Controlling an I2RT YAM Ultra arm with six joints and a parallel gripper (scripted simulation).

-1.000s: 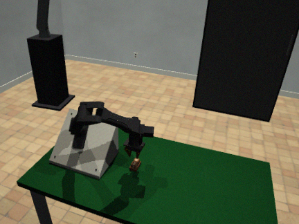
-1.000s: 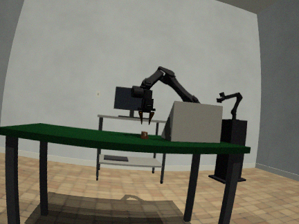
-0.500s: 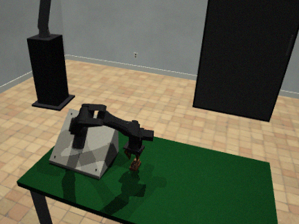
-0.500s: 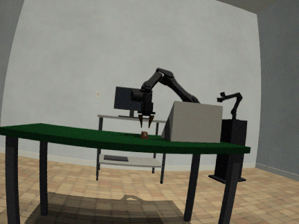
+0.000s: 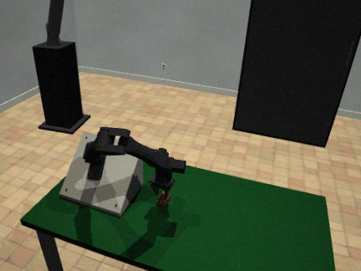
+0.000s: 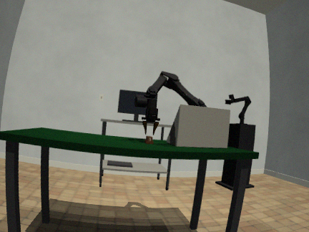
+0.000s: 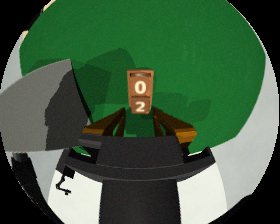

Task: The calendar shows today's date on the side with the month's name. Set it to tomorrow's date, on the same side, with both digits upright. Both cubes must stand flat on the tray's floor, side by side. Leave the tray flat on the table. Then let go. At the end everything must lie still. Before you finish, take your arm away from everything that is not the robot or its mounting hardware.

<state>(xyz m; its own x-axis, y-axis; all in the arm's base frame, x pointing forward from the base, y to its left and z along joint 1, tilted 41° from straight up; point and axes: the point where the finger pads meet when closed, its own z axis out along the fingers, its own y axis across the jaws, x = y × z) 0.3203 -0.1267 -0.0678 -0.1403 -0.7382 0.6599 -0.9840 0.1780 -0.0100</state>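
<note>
My gripper is now 20 mm to the right of the wooden calendar tray and 50 mm above it.
</note>
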